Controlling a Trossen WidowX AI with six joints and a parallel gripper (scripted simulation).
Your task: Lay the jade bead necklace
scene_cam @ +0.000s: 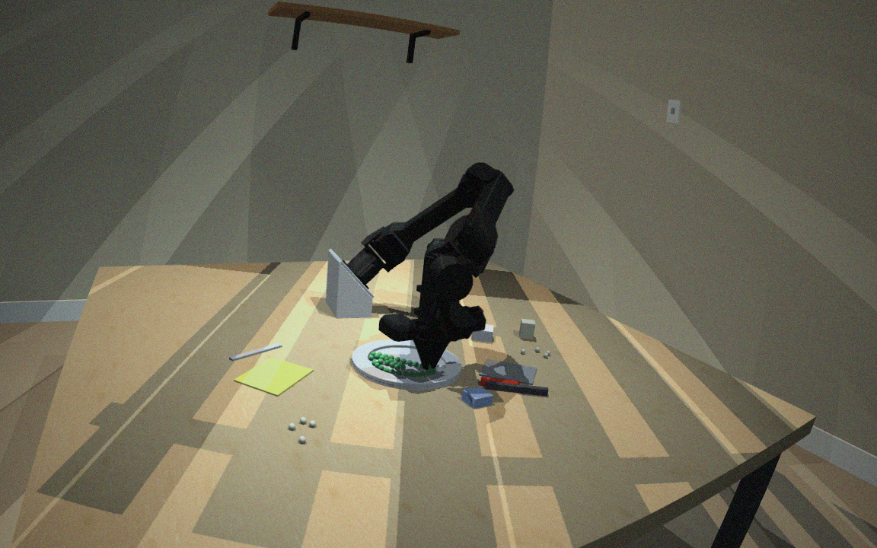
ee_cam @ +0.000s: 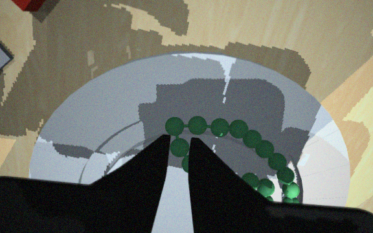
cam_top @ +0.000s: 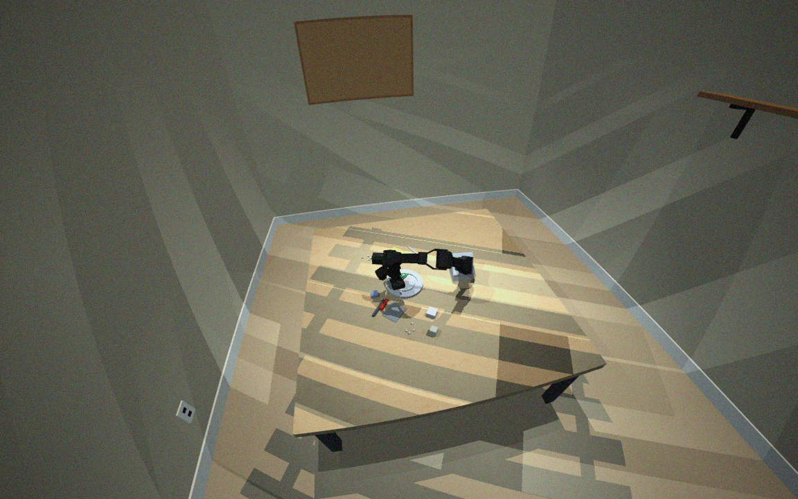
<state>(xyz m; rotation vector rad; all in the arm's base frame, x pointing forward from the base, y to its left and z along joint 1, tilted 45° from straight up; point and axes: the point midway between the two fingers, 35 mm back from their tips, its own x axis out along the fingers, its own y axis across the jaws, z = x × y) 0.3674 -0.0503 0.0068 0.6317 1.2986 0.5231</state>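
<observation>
The round grey bead board lies 50 mm behind my gripper tip, 10 mm to the right of it and 10 mm below it. The rest, counted from my gripper tip: grey plate 40 mm ahead, 150 mm to the left, 10 mm below; blue block 120 mm ahead, 20 mm to the left, 10 mm below; red and black pen 100 mm ahead, 100 mm to the left, 10 mm below.
</observation>
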